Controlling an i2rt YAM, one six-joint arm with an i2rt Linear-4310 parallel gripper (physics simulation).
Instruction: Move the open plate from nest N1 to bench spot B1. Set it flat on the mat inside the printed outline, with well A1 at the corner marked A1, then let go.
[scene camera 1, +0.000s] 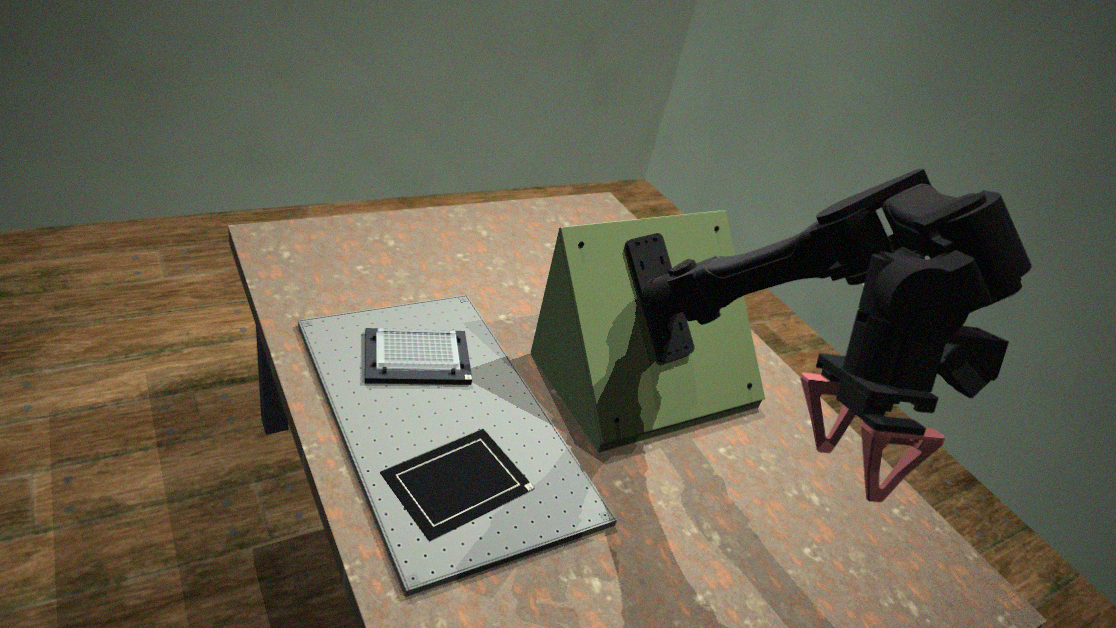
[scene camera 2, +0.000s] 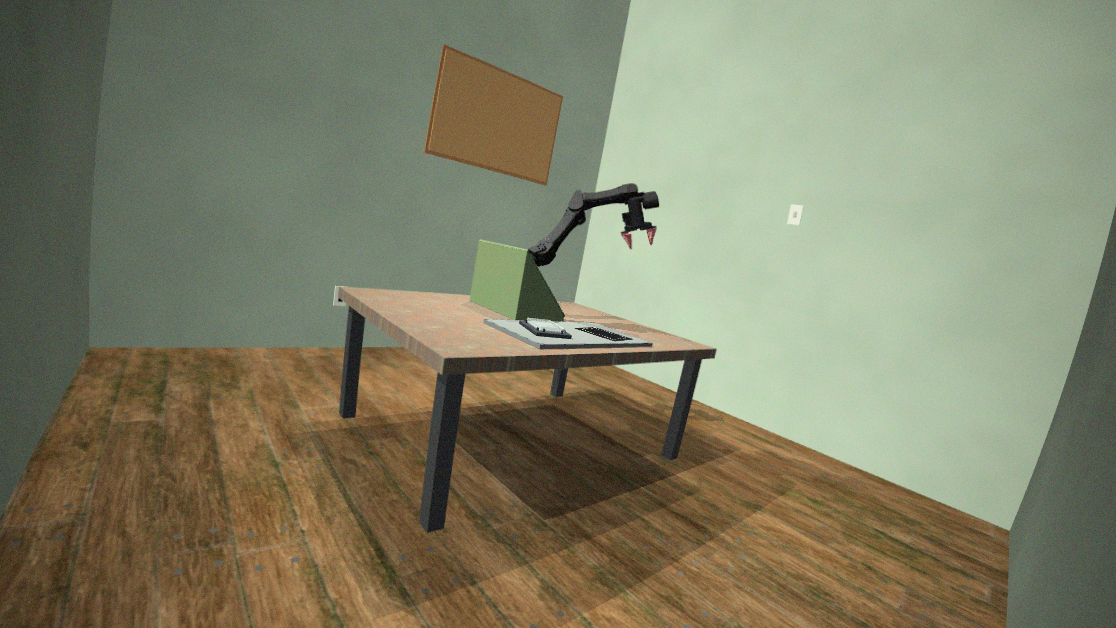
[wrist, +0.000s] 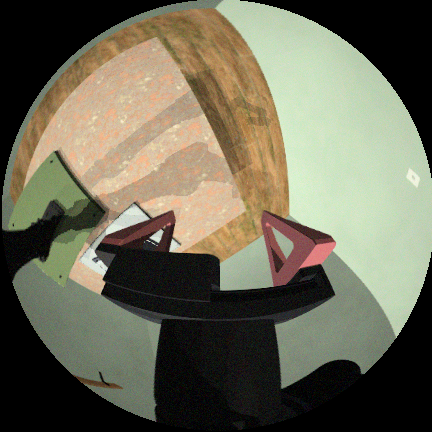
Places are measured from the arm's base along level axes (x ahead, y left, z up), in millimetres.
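Pixels of known places: gripper, fingertip midpoint: (scene camera 1: 847, 475) (scene camera 2: 641, 247) (wrist: 217, 214); arm's base, link origin: (scene camera 1: 658, 297) (scene camera 2: 519, 270) (wrist: 45, 231).
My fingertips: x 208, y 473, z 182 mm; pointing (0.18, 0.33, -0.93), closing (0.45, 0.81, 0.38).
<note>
For each thing: its middle in the pictures, then the offset to it from my fingertips. "spot": a spot on its surface instead. Level surfaces: height alone.
- dark nest N1, body centre: (scene camera 1: 417, 353) (scene camera 2: 544, 327) (wrist: 108, 266) 131 mm ahead, 616 mm right, 323 mm down
- black mat, surface height: 332 mm down
- thin white printed outline, surface spot: (scene camera 1: 414, 502) spot: 248 mm ahead, 355 mm right, 332 mm down
- small white corner mark, body centre: (scene camera 1: 529, 486) 93 mm ahead, 319 mm right, 332 mm down
- stone-patterned table, surface height: 347 mm down
The clear, gridded open plate (scene camera 1: 417, 349) sits in the dark nest N1 (scene camera 1: 417, 380) at the far part of the grey perforated board; plate and nest also show small in scene camera 2. The black mat (scene camera 1: 413, 501) of spot B1, with a thin white printed outline (scene camera 1: 414, 502) and a small white corner mark (scene camera 1: 529, 486), lies at the near part of the board. My gripper (scene camera 1: 849, 476) (scene camera 2: 640, 242) (wrist: 217, 214) is open and empty, pointing down. It hangs high above the table, well to the side of the board. In the wrist view a finger hides much of the board.
The grey board (scene camera 1: 355, 425) (scene camera 2: 518, 335) (wrist: 131, 212) lies on the stone-patterned table (scene camera 1: 296, 265) (scene camera 2: 398, 314) (wrist: 125, 105). A green wedge-shaped mount (scene camera 1: 569, 359) (scene camera 2: 499, 277) (wrist: 40, 185) stands beside the board and carries the arm base. A cork board (scene camera 2: 495, 115) hangs on the wall.
</note>
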